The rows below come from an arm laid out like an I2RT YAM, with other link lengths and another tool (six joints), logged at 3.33 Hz.
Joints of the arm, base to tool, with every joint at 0 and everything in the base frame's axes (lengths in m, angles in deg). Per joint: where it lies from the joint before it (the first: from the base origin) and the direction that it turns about. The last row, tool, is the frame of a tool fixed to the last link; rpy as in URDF.
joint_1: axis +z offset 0 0 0.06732
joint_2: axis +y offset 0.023 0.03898 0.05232
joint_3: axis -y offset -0.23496 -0.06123 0
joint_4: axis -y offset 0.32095 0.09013 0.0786
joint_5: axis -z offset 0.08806 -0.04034 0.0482
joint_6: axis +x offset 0.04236 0 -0.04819
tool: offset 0.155 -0.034 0.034 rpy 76.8 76.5 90
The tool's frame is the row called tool.
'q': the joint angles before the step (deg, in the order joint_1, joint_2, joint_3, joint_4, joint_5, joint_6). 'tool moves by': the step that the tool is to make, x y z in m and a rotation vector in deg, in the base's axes. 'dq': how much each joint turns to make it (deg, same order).
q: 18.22, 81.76, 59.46, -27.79, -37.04, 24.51
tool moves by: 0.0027, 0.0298, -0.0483, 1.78, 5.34, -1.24
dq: 3.25, 8.10, 0.00, 7.96, 0.20, 7.11
